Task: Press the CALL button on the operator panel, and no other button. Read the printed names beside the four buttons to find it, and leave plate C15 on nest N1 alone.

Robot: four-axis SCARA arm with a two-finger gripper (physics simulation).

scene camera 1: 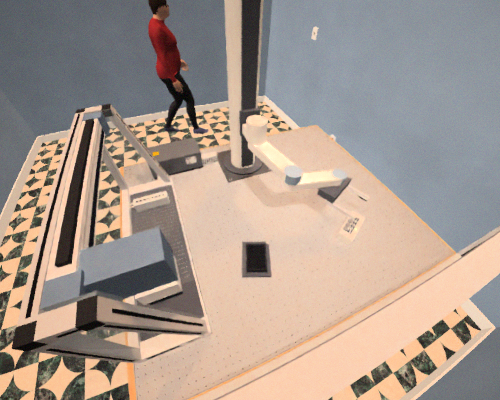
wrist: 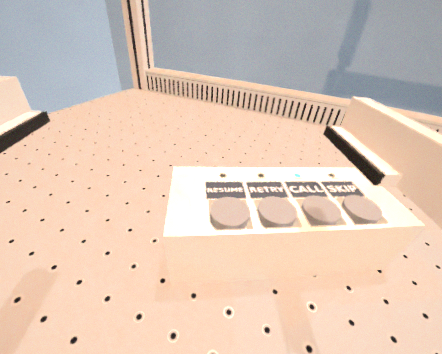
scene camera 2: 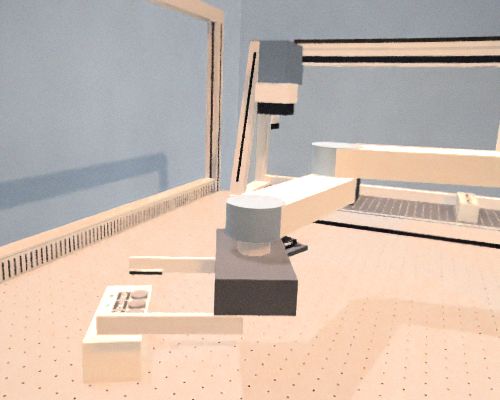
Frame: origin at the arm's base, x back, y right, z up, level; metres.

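Where they show: gripper, fingertip midpoint: (scene camera 1: 362, 208) (wrist: 191, 106) (scene camera 2: 116, 289); arm's base at its link origin: (scene camera 1: 242, 163).
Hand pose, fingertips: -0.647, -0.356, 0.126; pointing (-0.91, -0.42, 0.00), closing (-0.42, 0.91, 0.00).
Note:
Things, the pixels of their top centre, and the offset from my fingertips, as dx, dy, dz. "spot": a spot on its surface instead.
- operator panel at its top centre: (wrist: 289, 190) (scene camera 2: 122, 307) (scene camera 1: 352, 224) -0.035, +0.058, -0.057
- RESUME at its top centre: (wrist: 229, 210) +0.002, +0.027, -0.057
- RETRY at its top centre: (wrist: 277, 209) -0.012, +0.053, -0.057
- CALL at its top centre: (wrist: 321, 207) (scene camera 2: 137, 302) -0.026, +0.080, -0.057
- SKIP at its top centre: (wrist: 362, 206) (scene camera 2: 139, 293) -0.040, +0.106, -0.057
- small cyan lamp at its top centre: (wrist: 297, 175) -0.060, +0.062, -0.059
- black plate at its top centre: (scene camera 1: 256, 256) +0.003, +0.545, -0.087
- dark nest at a spot on its surface: (scene camera 1: 245, 273) spot: -0.045, +0.615, -0.098
- gantry frame at a spot on its surface: (scene camera 1: 162, 320) spot: -0.187, +0.885, +0.203
- blue-grey box at a spot on its surface: (scene camera 1: 125, 255) spot: -0.096, +0.892, +0.375
- grey box at a spot on its surface: (scene camera 1: 175, 156) spot: +0.697, +0.752, +0.002
The operator panel (scene camera 1: 348, 237) (scene camera 2: 112, 360) (wrist: 280, 255) is a pale box on the table. In the wrist view its buttons read, left to right, RESUME (wrist: 229, 212), RETRY (wrist: 277, 211), CALL (wrist: 322, 210) and SKIP (wrist: 362, 209). A small cyan lamp (wrist: 297, 175) is lit above CALL; the other lamps are dark. My gripper (scene camera 1: 353, 204) (scene camera 2: 115, 295) (wrist: 191, 106) is open and empty, its fingers spread wide above the panel's level. The near finger hides part of the panel in scene camera 2. A black plate (scene camera 1: 257, 257) lies on a dark nest (scene camera 1: 245, 273); no names are readable there.
A gantry frame (scene camera 1: 162, 320) with a blue-grey box (scene camera 1: 125, 255) stands at the table's left. A grey box (scene camera 1: 175, 156) stands beside the arm's column (scene camera 1: 235, 90). A slotted rail (scene camera 2: 115, 230) (wrist: 245, 102) runs along the table edge. A person in red (scene camera 1: 165, 47) is behind the table.

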